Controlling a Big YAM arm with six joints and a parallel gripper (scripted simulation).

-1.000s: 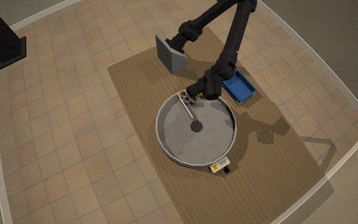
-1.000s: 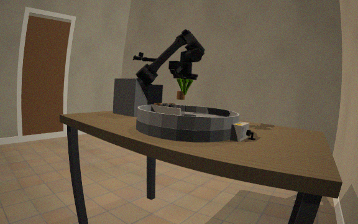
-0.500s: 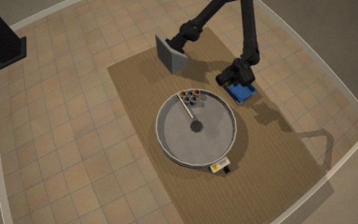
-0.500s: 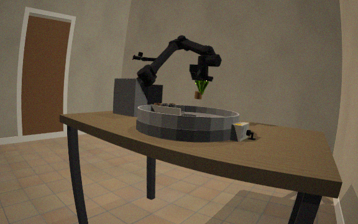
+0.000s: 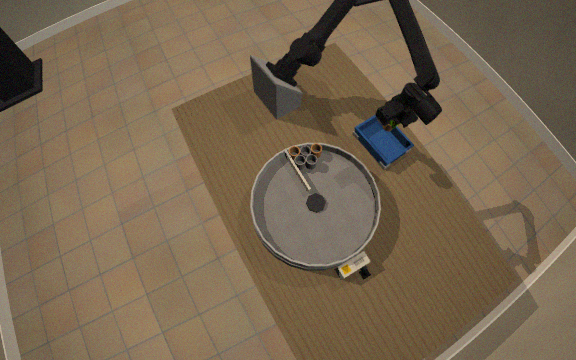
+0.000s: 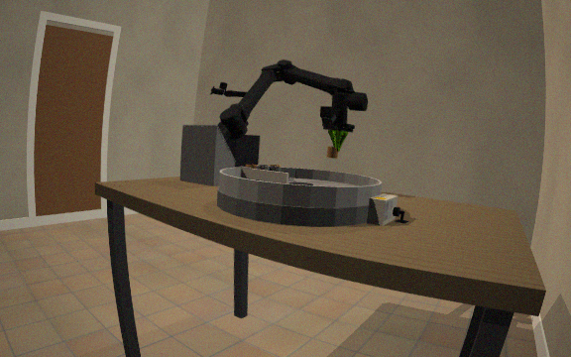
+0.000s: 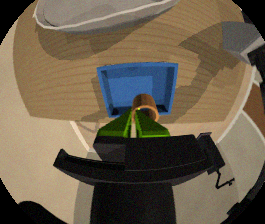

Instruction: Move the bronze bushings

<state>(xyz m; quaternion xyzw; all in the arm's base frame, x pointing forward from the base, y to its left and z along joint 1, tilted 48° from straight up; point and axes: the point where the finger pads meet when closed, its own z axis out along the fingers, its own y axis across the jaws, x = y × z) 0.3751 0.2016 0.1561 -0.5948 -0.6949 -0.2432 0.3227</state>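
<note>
My hand is 13 cm above the blue crate, 2 cm past it and 1 cm to the right of it. Also, from my hand: grey turntable: 35 cm to the right, 10 cm below, 10 cm ahead.
</note>
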